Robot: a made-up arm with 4 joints. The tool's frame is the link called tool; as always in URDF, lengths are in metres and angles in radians. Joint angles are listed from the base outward. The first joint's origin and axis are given. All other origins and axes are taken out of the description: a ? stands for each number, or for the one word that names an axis. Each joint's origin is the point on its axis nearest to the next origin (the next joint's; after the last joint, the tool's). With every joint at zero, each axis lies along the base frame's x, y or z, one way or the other. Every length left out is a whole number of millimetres.
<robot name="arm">
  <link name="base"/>
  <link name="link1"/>
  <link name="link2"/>
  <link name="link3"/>
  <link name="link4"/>
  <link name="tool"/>
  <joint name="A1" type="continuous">
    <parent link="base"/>
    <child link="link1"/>
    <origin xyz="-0.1 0 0.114" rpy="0 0 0"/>
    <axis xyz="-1 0 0"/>
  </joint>
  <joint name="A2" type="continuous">
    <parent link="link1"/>
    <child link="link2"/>
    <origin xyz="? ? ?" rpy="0 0 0"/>
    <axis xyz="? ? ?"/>
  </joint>
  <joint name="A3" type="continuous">
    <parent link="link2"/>
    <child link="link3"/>
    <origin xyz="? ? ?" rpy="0 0 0"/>
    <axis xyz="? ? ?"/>
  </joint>
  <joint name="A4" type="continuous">
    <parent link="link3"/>
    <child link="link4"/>
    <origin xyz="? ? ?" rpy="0 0 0"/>
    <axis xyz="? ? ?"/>
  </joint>
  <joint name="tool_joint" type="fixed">
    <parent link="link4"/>
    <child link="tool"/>
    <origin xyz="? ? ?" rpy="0 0 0"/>
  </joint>
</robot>
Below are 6 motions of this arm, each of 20 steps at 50 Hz.
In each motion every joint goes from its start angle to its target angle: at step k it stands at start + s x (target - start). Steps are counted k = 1, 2, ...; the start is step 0. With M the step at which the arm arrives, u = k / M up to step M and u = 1 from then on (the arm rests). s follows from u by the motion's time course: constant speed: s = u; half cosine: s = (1 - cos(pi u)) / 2; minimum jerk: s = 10 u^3 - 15 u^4 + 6 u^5.
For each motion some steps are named. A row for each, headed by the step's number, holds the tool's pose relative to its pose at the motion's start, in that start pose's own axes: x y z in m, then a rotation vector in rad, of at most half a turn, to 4 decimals.
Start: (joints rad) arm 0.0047 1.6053 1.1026 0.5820
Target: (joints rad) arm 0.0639 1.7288 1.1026 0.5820
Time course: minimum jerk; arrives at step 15
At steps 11, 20:
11: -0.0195 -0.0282 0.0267 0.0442 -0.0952 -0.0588
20: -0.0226 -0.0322 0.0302 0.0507 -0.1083 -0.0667

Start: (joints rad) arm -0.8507 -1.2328 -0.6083 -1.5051
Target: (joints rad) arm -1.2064 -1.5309 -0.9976 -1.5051
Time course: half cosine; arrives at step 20
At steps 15, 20:
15: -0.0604 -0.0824 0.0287 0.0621 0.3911 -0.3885
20: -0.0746 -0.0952 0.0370 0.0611 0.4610 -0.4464

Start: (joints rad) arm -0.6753 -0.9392 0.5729 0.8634
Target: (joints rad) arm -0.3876 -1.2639 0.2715 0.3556
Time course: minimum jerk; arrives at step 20
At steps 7, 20:
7: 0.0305 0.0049 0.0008 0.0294 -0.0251 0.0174
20: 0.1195 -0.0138 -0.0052 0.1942 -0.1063 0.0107

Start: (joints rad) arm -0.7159 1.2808 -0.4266 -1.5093
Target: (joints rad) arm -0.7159 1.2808 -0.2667 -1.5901
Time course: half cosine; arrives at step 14
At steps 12, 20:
12: -0.0011 0.0498 0.0232 -0.0035 -0.0767 0.1520
20: -0.0014 0.0524 0.0244 -0.0034 -0.0806 0.1599

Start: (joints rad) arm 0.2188 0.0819 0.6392 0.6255
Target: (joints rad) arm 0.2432 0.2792 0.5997 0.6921
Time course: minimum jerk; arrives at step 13
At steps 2, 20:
2: 0.0002 -0.0010 0.0011 0.0023 -0.0027 -0.0024
20: 0.0027 -0.0352 0.0400 0.0800 -0.0966 -0.0783

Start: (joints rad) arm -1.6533 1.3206 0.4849 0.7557
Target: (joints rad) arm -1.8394 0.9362 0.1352 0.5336
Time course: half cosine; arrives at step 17
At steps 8, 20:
8: 0.0189 0.0327 -0.0234 0.1446 0.0915 0.1171
20: 0.0292 0.0650 -0.0458 0.3641 0.2010 0.2183

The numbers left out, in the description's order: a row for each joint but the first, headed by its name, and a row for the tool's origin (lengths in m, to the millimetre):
A2: xyz 0 0.412 -0.045, axis 0 -1 0
A3: xyz 0.096 0 -0.116, axis -1 0 0
A4: xyz 0 -0.032 0.025, axis 0 1 0
tool: xyz 0.302 0 0.017

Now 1 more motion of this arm.
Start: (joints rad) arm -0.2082 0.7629 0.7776 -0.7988
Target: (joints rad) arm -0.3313 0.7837 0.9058 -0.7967
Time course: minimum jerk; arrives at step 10
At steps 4, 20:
4: 0.0159 -0.0087 -0.0055 -0.0257 0.0155 -0.0075
20: 0.0489 -0.0292 -0.0196 -0.0800 0.0524 -0.0222

